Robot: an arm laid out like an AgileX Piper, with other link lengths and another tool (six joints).
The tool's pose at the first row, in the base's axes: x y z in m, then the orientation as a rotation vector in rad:
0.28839, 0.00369, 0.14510, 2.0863, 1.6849, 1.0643
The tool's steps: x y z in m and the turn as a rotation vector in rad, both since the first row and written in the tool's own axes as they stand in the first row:
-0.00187, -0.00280, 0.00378, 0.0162, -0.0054, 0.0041
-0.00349, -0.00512, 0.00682, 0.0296, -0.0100, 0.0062
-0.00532, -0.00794, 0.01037, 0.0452, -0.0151, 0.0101
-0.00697, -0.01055, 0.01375, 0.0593, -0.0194, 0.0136
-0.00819, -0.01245, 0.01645, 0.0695, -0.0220, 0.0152
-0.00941, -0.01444, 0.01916, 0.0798, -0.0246, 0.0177
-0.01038, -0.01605, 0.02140, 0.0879, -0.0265, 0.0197
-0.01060, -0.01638, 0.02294, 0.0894, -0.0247, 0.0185
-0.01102, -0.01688, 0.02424, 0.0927, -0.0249, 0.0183
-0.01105, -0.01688, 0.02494, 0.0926, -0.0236, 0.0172
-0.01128, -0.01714, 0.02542, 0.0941, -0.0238, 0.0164
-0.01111, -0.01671, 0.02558, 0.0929, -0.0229, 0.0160
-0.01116, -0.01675, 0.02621, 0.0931, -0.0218, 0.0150
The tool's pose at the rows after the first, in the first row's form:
0.28875, 0.00370, 0.14005, 2.1015, 1.6930, 1.0487
0.28899, 0.00362, 0.13591, 2.1128, 1.7007, 1.0352
0.28919, 0.00362, 0.13102, 2.1273, 1.7085, 1.0200
0.28944, 0.00368, 0.12645, 2.1402, 1.7156, 1.0065
0.28978, 0.00376, 0.12295, 2.1485, 1.7218, 0.9971
0.29006, 0.00388, 0.11938, 2.1578, 1.7273, 0.9878
0.29032, 0.00400, 0.11647, 2.1651, 1.7316, 0.9806
0.29110, 0.00426, 0.11511, 2.1644, 1.7348, 0.9814
0.29158, 0.00433, 0.11374, 2.1662, 1.7378, 0.9789
0.29205, 0.00448, 0.11324, 2.1648, 1.7393, 0.9803
0.29217, 0.00446, 0.11266, 2.1648, 1.7412, 0.9788
0.29260, 0.00452, 0.11287, 2.1635, 1.7410, 0.9806
0.29299, 0.00464, 0.11239, 2.1624, 1.7426, 0.9815

